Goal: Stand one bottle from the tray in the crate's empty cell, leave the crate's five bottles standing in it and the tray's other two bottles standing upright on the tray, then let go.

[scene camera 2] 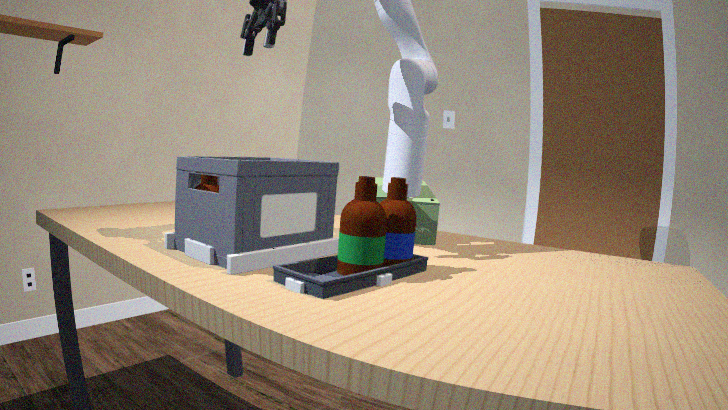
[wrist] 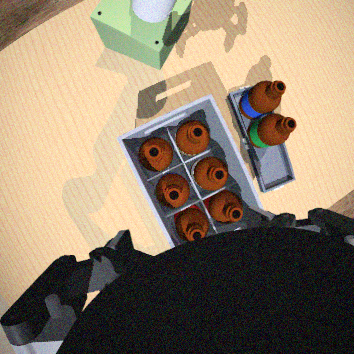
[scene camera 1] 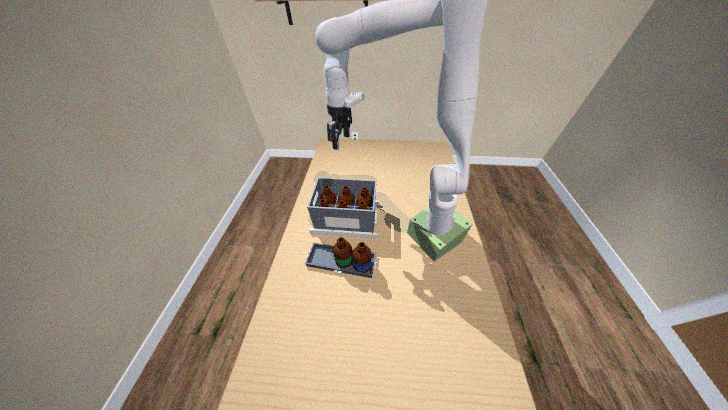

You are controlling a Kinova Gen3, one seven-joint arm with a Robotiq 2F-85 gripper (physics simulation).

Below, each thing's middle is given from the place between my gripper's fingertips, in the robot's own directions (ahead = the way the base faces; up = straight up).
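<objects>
What I see of the white strip (scene camera 2: pixel 249 261) is that it is now 380 mm below my hand, 30 mm ahead of it and 140 mm to the left of it.
</objects>
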